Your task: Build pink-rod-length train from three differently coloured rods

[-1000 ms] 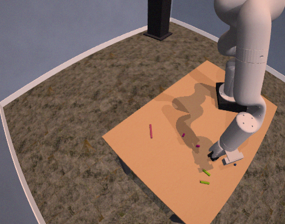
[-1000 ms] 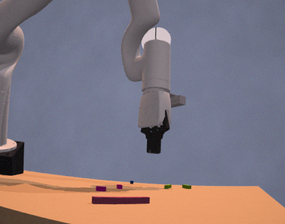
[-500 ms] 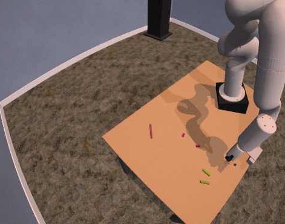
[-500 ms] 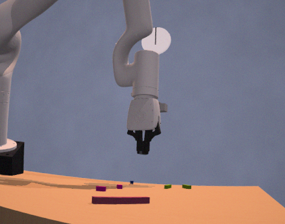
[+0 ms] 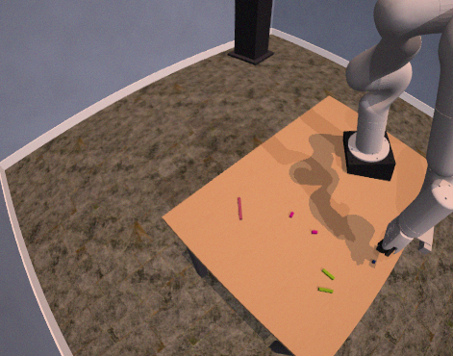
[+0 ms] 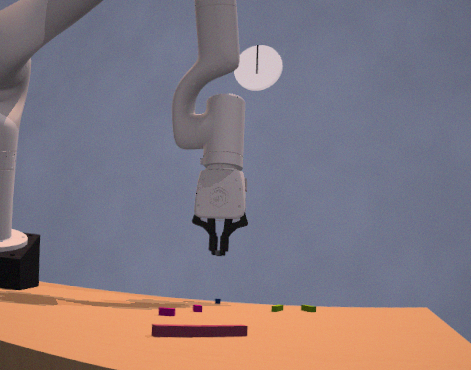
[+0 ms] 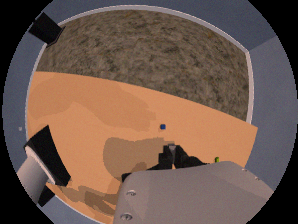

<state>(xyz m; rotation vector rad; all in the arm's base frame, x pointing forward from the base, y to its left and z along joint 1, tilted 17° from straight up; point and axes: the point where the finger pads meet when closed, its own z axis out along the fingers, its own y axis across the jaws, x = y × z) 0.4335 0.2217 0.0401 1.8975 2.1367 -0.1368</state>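
Right now the blue rod is 12 cm below my hand and 3 cm to the left of it. From my hand the other things lie so: grey rod 2 cm below; pink rod 50 cm to the right, 12 cm below, 12 cm ahead.
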